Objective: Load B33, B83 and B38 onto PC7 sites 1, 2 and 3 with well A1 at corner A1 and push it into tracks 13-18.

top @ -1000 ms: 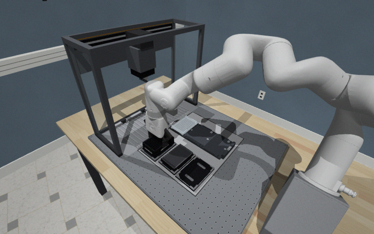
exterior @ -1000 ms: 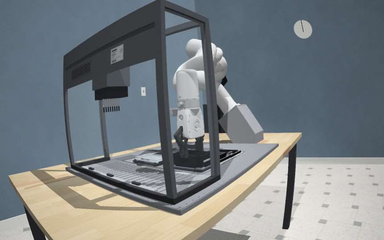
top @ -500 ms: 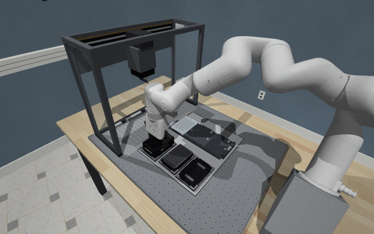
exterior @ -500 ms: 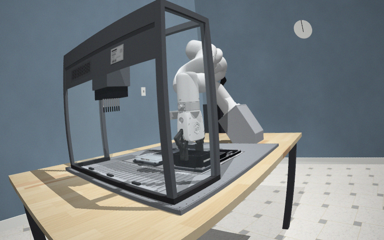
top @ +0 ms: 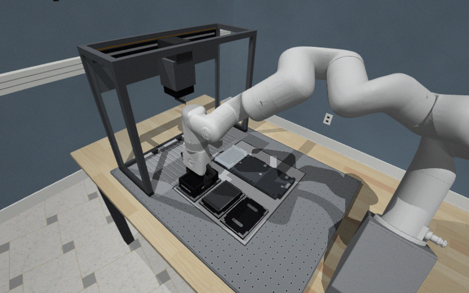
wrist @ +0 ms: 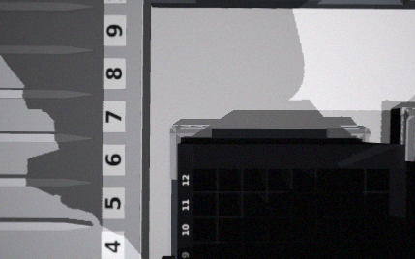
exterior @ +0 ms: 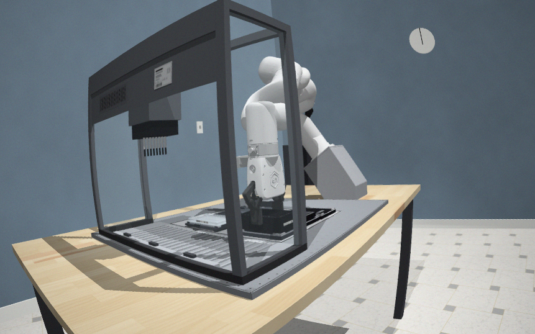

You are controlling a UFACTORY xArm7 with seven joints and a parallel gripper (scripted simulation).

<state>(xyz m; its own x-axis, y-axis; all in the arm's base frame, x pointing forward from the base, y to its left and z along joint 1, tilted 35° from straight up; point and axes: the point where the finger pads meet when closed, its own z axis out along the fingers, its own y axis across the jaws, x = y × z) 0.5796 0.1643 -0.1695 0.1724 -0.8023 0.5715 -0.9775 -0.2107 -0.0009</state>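
Right now the nest S3 is 40 mm below my hand. Round my hand: nest S1 (210 mm behind, 40 mm to the right, 40 mm below); then 96-well plate B38 (190 mm to the right, 40 mm ahead, 20 mm below); then white corner mark (140 mm behind, 100 mm to the right, 30 mm below).
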